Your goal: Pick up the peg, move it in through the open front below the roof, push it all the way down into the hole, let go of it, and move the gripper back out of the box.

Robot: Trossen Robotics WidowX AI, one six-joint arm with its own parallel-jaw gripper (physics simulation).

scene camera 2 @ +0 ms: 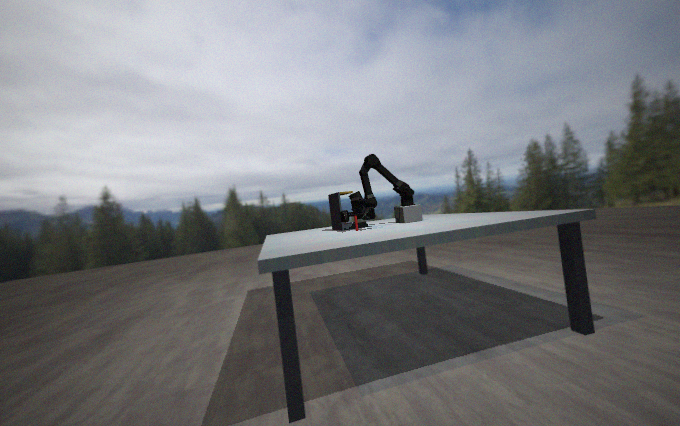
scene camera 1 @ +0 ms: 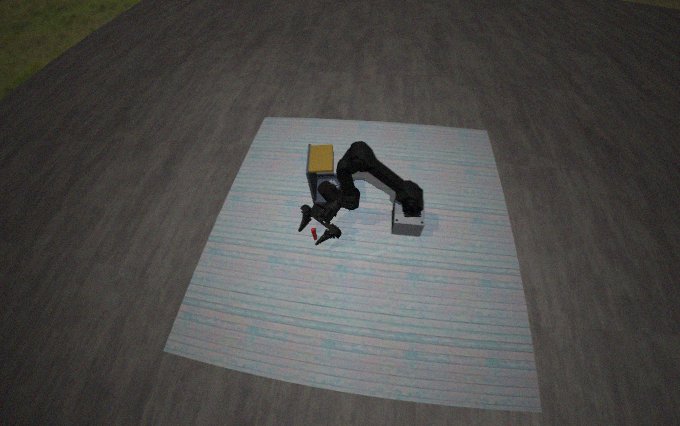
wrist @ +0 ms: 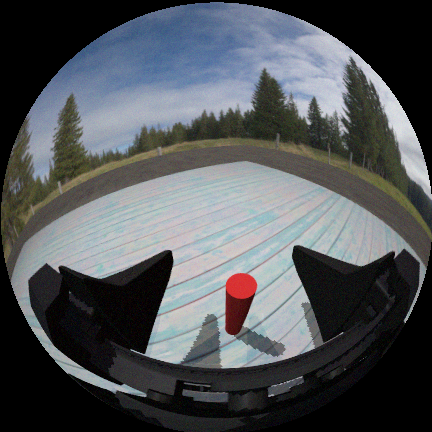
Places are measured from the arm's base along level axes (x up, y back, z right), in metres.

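Pixels of known places: gripper, between the fingertips: (scene camera 2: 353,219) (scene camera 1: 307,238) (wrist: 234,255); arm's base, origin of its link: (scene camera 2: 407,205) (scene camera 1: 411,209).
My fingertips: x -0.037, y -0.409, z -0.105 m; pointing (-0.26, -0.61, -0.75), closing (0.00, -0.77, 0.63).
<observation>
Ahead of a thing's pixels: the offset from my fingertips to its top centre. Level surfaces: height alone.
A red peg @[dx +0.019, dy +0.023, dz +0.028 m] (scene camera 1: 314,233) (scene camera 2: 356,223) (wrist: 239,305) stands upright on the table. My gripper (scene camera 1: 308,237) (wrist: 234,255) is open and low over the table, with its fingers wide apart. In the wrist view the peg shows between the two fingers, near the middle, and touches neither. The box has a yellow roof @[dx +0.163, dy +0.085, dz +0.272 m] (scene camera 1: 321,158) (scene camera 2: 346,192) and a dark side wall (scene camera 2: 334,211). It stands behind the gripper in the first scene view. The arm and gripper cover part of the box's front and base there, and the hole cannot be made out.
The arm's grey base block (scene camera 1: 406,224) (scene camera 2: 409,213) stands to the right of the box. The arm's forearm and wrist pass close beside the box. The striped table top @[dx -0.061 m] (scene camera 1: 361,321) (scene camera 2: 311,245) extends around them, and its edges show in the scene views.
</observation>
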